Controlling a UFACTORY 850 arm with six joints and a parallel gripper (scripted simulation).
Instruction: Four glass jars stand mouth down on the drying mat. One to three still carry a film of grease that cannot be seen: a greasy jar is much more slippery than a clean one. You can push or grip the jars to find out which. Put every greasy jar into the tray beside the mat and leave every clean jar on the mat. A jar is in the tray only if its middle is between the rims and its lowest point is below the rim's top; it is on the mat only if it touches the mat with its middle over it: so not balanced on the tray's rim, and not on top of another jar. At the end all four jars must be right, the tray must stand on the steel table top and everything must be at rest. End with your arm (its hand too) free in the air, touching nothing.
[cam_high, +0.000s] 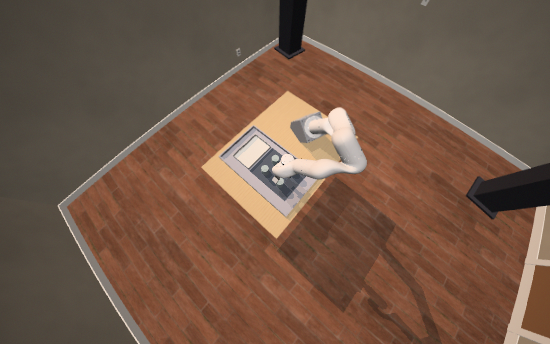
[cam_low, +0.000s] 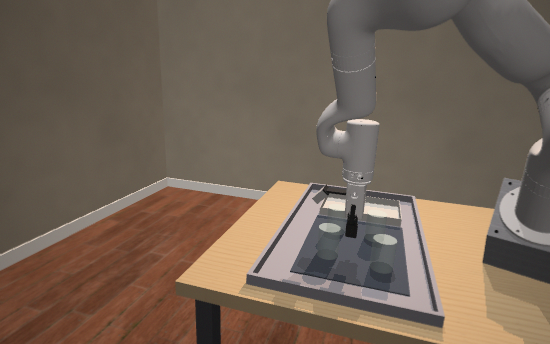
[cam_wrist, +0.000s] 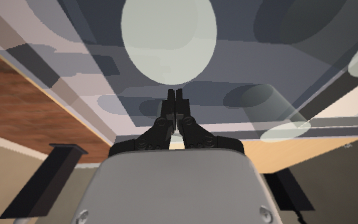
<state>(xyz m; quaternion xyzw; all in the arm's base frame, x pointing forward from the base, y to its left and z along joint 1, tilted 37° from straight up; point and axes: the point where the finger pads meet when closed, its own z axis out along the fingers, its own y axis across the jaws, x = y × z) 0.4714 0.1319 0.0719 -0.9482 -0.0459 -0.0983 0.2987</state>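
My hand is 9 cm above the dark drying mat and 8 cm to the left of it. The rest, counted from my hand: cream tray 40 cm to the right, 9 cm below, 5 cm ahead.
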